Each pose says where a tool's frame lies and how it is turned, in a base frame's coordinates. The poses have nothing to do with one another.
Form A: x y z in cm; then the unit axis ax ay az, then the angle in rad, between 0 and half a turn.
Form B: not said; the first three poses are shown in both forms.
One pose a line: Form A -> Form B
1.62 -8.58 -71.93 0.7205 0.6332 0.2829 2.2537 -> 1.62 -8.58 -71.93 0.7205 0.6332 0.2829 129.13
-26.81 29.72 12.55 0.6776 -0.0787 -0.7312 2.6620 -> -26.81 29.72 12.55 0.6776 -0.0787 -0.7312 152.52
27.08 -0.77 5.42 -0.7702 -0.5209 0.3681 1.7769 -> 27.08 -0.77 5.42 -0.7702 -0.5209 0.3681 101.81
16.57 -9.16 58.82 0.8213 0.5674 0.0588 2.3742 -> 16.57 -9.16 58.82 0.8213 0.5674 0.0588 136.03
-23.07 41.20 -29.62 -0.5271 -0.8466 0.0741 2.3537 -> -23.07 41.20 -29.62 -0.5271 -0.8466 0.0741 134.86
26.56 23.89 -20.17 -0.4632 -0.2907 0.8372 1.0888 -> 26.56 23.89 -20.17 -0.4632 -0.2907 0.8372 62.38
